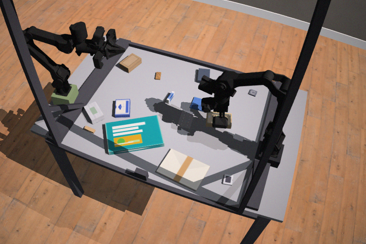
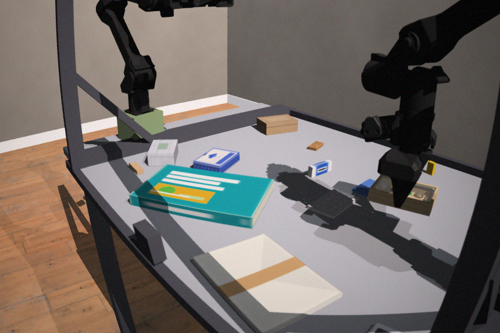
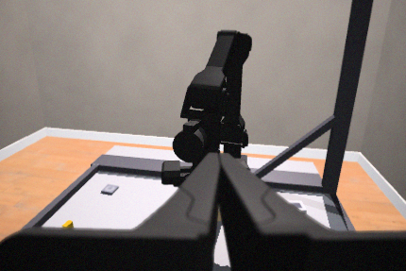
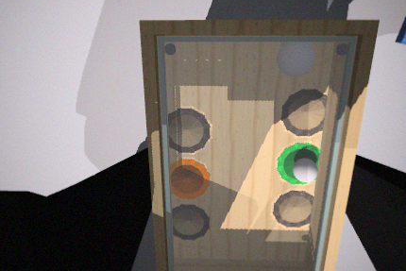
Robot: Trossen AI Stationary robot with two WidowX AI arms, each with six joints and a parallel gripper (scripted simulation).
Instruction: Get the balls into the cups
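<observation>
Now: the covered wooden puzzle 3 cm below my right hand.
</observation>
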